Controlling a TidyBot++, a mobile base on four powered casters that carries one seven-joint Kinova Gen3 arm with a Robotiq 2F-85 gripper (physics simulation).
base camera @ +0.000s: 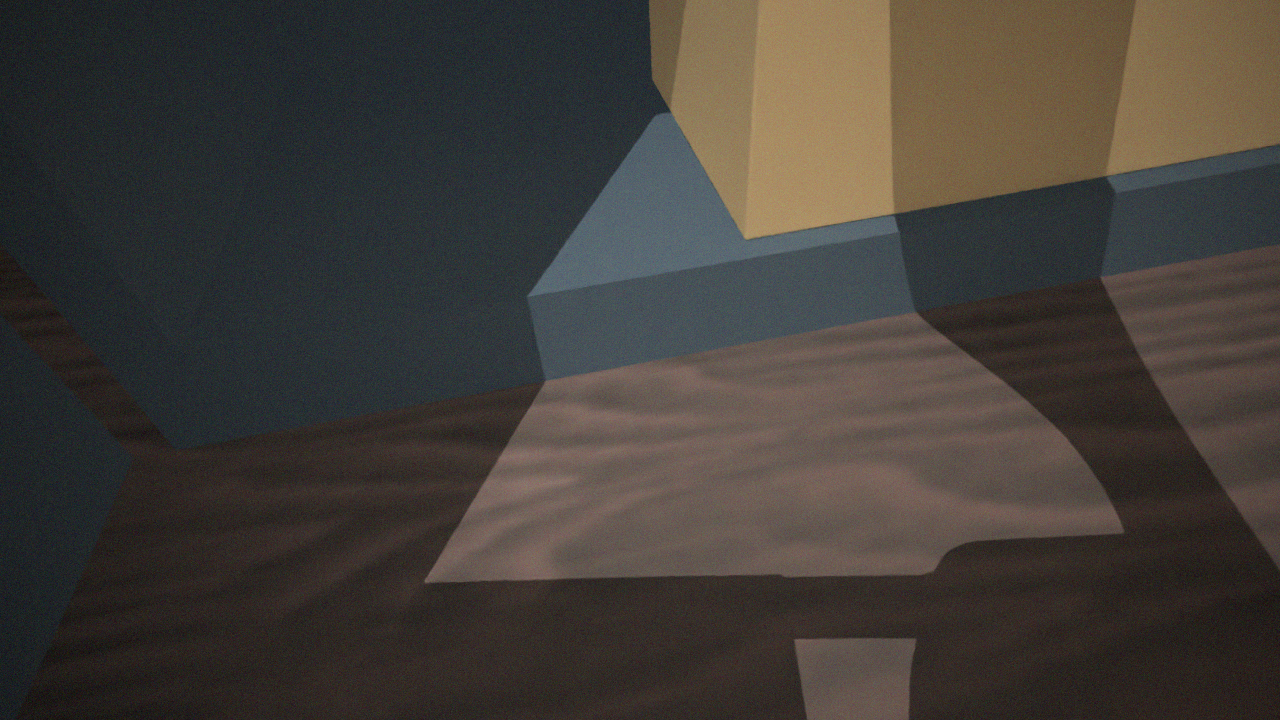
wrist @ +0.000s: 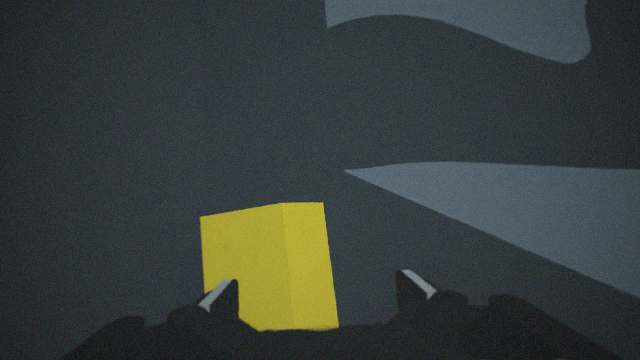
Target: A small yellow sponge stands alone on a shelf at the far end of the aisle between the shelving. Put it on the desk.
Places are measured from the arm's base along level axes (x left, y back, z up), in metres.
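Pixels of known places: gripper, between the fingertips: point(wrist: 318, 292).
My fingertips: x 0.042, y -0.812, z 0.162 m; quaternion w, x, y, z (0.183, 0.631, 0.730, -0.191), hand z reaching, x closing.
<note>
Behind a point stands the place of what it marks.
The yellow sponge point(wrist: 270, 260) @[z 0.182, x 0.025, y -0.831 m] shows in the lower middle of the wrist view, against a dark blue-grey shelf surface. Two of its faces show, with an upright edge between them. My gripper point(wrist: 318, 292) @[z 0.162, x 0.042, y -0.812 m] is open and empty. Its left finger overlaps the lower left part of the sponge in the view, and its right finger stands apart, to the right of the sponge. The sponge's lower end is hidden behind the gripper body. The sponge and the gripper do not show in the base camera view, and the desk cannot be made out in either view.
In the base camera view a large tan box point(base camera: 823, 116) @[z -0.240, x -0.095, y -0.514 m] stands on a low blue-grey shelf board point(base camera: 716, 313) @[z -0.362, x -0.031, y -0.479 m] at the upper right. A dark blue-grey panel point(base camera: 268, 223) @[z -0.320, x 0.297, y -0.552 m] rises at the left, and another dark panel point(base camera: 44, 537) @[z -0.363, x 0.337, y -0.315 m] stands at the left edge. The brown floor point(base camera: 716, 447) @[z -0.396, x -0.025, y -0.387 m] carries sharp shadows.
</note>
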